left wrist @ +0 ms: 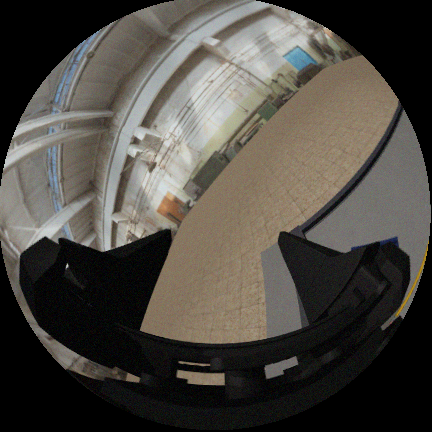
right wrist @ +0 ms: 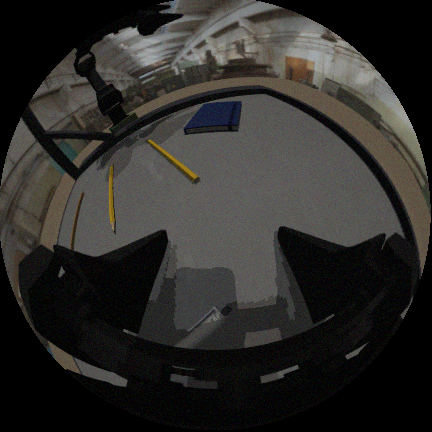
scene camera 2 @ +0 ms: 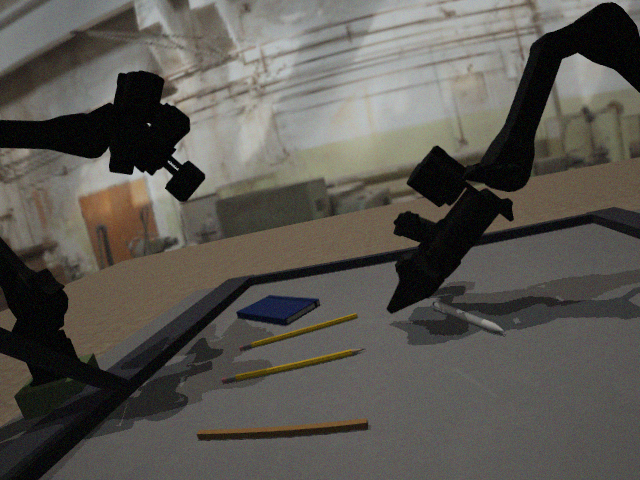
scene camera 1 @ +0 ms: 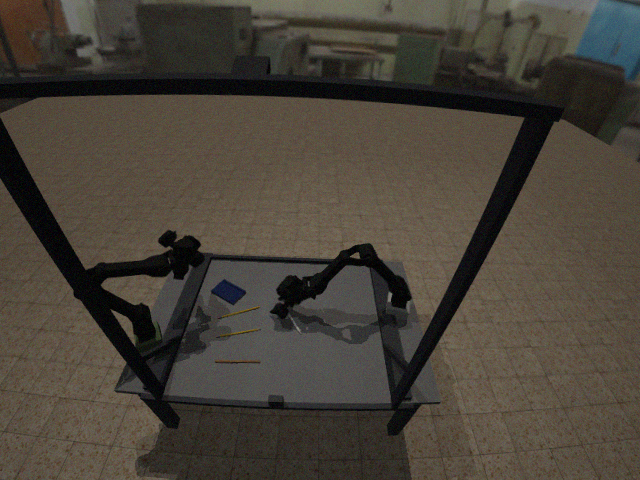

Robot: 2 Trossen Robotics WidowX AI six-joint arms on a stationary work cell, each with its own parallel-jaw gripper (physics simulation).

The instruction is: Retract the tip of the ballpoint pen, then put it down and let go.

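Pixels of known places: left gripper, fingertip midpoint: [left wrist: 226,236] [scene camera 2: 170,162]; right gripper, fingertip midpoint: [right wrist: 223,234] [scene camera 2: 399,303] [scene camera 1: 274,305]; left arm's base at its link origin: [right wrist: 120,120] [scene camera 1: 146,334]; right arm's base at its link origin: [scene camera 1: 398,302].
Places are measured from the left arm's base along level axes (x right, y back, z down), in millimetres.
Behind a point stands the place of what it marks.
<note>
The white ballpoint pen [scene camera 1: 295,321] {x 210, y -579, z 28 mm} [scene camera 2: 467,316] {x 207, y -572, z 30 mm} [right wrist: 202,331] {x 149, y -576, z 29 mm} lies on the grey table beside my right gripper. Its tapered end faces right and toward the front in scene camera 2. That end is too small to tell whether the tip is out, and the right wrist view hides it. My right gripper [scene camera 1: 275,311] {x 83, y -539, z 30 mm} [scene camera 2: 395,304] {x 83, y -539, z 30 mm} [right wrist: 223,234] {x 83, y -539, z 30 mm} is open and empty, a little above the table. The pen's dark-ended rear shows below and between its fingers in the right wrist view. My left gripper [left wrist: 226,236] {x -177, y -260, z -282 mm} is open and empty, raised high at the table's left side.
A blue notebook [scene camera 1: 228,291] {x -92, y -380, z 28 mm} [scene camera 2: 278,310] {x -67, y -378, z 28 mm} [right wrist: 214,117] {x -65, y -403, z 28 mm} lies left of the pen. Two yellow pencils [scene camera 2: 305,330] {x 45, y -393, z 35 mm} [scene camera 2: 294,366] {x 144, y -347, z 36 mm} and a brown stick [scene camera 1: 237,361] {x 263, y -296, z 35 mm} [scene camera 2: 281,430] {x 267, y -299, z 33 mm} lie in front of it. Dark frame posts [scene camera 1: 478,248] {x 700, y -717, z -730 mm} stand at the table's sides.
</note>
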